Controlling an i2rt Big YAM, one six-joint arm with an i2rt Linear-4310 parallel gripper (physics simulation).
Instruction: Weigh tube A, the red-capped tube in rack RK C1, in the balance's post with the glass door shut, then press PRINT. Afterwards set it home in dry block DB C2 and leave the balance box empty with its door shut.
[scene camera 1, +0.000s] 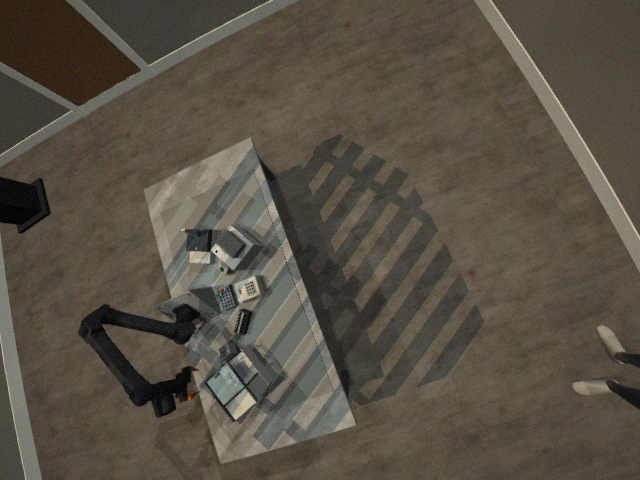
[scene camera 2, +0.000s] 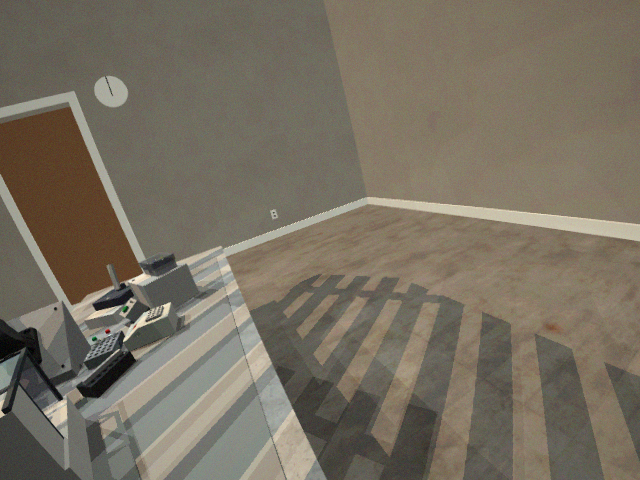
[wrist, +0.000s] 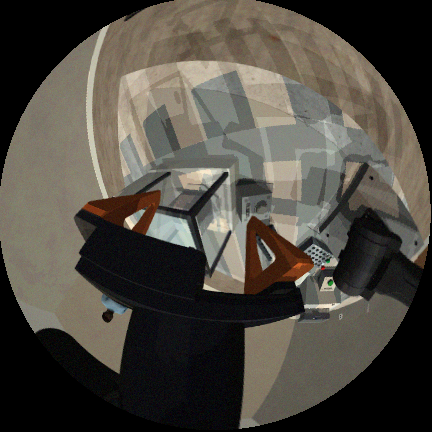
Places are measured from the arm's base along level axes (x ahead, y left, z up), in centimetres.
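Pixels of known places: gripper, fingertip midpoint: (scene camera 1: 198, 380) (wrist: 205, 207); arm's base, origin of the base link: (scene camera 1: 186, 311) (wrist: 372, 237).
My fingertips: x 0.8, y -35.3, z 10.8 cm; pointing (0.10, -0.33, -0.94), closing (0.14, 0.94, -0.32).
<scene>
For each thing: its top centre in the pictures, then the offset to it from my fingertips. "spot": a spot on its surface instead.
- glass balance box, middle of its top: (wrist: 164, 247) (scene camera 1: 223, 385) dx +12.2, dy -6.7, dz +0.8 cm
- small grey box with a round dial, surface spot: (wrist: 257, 206) spot: dx +7.7, dy +6.1, dz -14.5 cm
- grey holed rack, middle of its top: (wrist: 316, 257) (scene camera 2: 103, 344) (scene camera 1: 225, 297) dx +19.4, dy +33.0, dz -18.4 cm
- red cap, middle of its top: (wrist: 322, 268) (scene camera 2: 107, 330) dx +20.9, dy +37.6, dz -16.0 cm
- green cap, middle of its top: (scene camera 2: 93, 337) dx +16.9, dy +36.2, dz -16.0 cm
- white block, middle of its top: (scene camera 2: 145, 315) (scene camera 1: 245, 289) dx +34.6, dy +31.3, dz -14.5 cm
- black strip rack, middle of its top: (wrist: 269, 251) (scene camera 2: 101, 364) (scene camera 1: 240, 323) dx +22.8, dy +15.9, dz -16.7 cm
- large grey device, middle of its top: (scene camera 2: 139, 265) (wrist: 318, 318) (scene camera 1: 221, 253) dx +36.4, dy +52.9, dz -2.5 cm
My gripper (scene camera 1: 194, 383) (wrist: 205, 207) is open with nothing between its orange fingers, at the table edge beside the balance box. The glass balance box (scene camera 1: 223, 384) (wrist: 208, 194) has dark-edged panes; I cannot tell whether its door is shut, and no tube shows clearly inside. A small grey box with a round dial (scene camera 1: 227, 350) (wrist: 256, 205) stands beside it; its lettering is unreadable. The grey holed rack (scene camera 1: 225, 298) (scene camera 2: 103, 348) (wrist: 316, 255) has a red cap (scene camera 2: 107, 331) (wrist: 323, 268) and a green cap (scene camera 2: 94, 338) at its far side. A white block (scene camera 1: 249, 288) (scene camera 2: 152, 325) has a grid of holes.
A black strip rack (scene camera 1: 241, 321) (scene camera 2: 105, 373) lies between the white block and the balance. A slanted grey panel (scene camera 1: 206, 299) (scene camera 2: 56, 335) stands by the arm's base. A large grey device (scene camera 1: 236, 248) (scene camera 2: 168, 286) and a green-button box (scene camera 1: 223, 268) (wrist: 328, 283) stand beyond. A person's feet (scene camera 1: 610, 343) show right.
</scene>
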